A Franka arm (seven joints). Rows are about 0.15 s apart.
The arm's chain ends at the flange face. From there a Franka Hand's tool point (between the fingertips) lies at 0.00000 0.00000 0.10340 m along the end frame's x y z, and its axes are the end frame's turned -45 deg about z.
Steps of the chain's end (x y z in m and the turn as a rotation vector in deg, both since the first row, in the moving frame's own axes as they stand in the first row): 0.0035, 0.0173, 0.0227, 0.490, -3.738, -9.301; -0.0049, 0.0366, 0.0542, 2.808, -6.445, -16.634; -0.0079, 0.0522, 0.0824, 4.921, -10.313, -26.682; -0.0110, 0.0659, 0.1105, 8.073, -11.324, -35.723; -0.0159, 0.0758, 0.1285, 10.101, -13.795, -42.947; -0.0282, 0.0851, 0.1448, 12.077, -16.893, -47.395; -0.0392, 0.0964, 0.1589, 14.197, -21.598, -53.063; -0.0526, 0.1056, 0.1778, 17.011, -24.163, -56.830
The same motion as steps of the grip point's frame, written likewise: -0.0143, 0.0097, 0.0225, 2.990, -2.297, -9.301; -0.0356, 0.0115, 0.0534, 6.543, -2.572, -16.634; -0.0535, 0.0143, 0.0804, 10.772, -3.813, -26.682; -0.0657, 0.0171, 0.1076, 13.716, -2.299, -35.723; -0.0799, 0.0167, 0.1241, 16.897, -2.612, -42.947; -0.0997, 0.0105, 0.1385, 20.485, -3.405, -47.395; -0.1231, 0.0064, 0.1493, 25.311, -5.233, -53.063; -0.1427, -0.0007, 0.1654, 29.114, -5.057, -56.830
